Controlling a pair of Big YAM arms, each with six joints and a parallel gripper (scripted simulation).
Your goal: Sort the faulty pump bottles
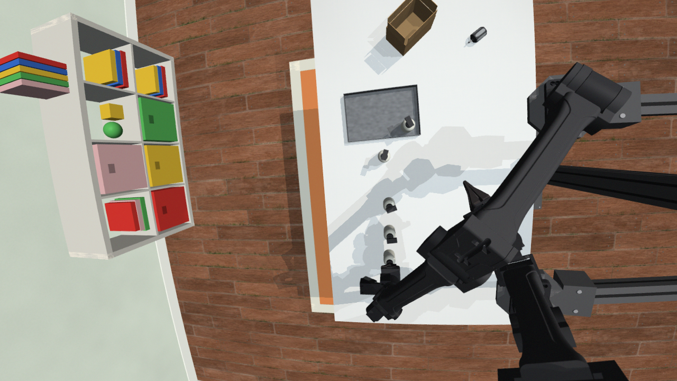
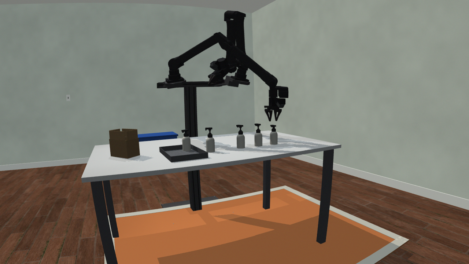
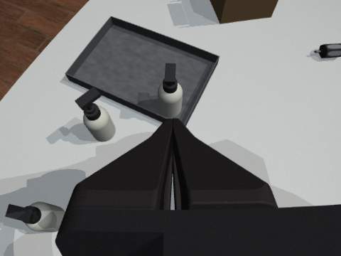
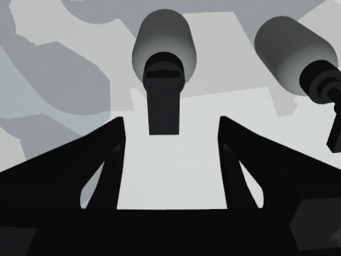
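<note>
Right now my right hand is 61 cm to the left of the grey tray, 15 cm above it and 9 cm short of it.
</note>
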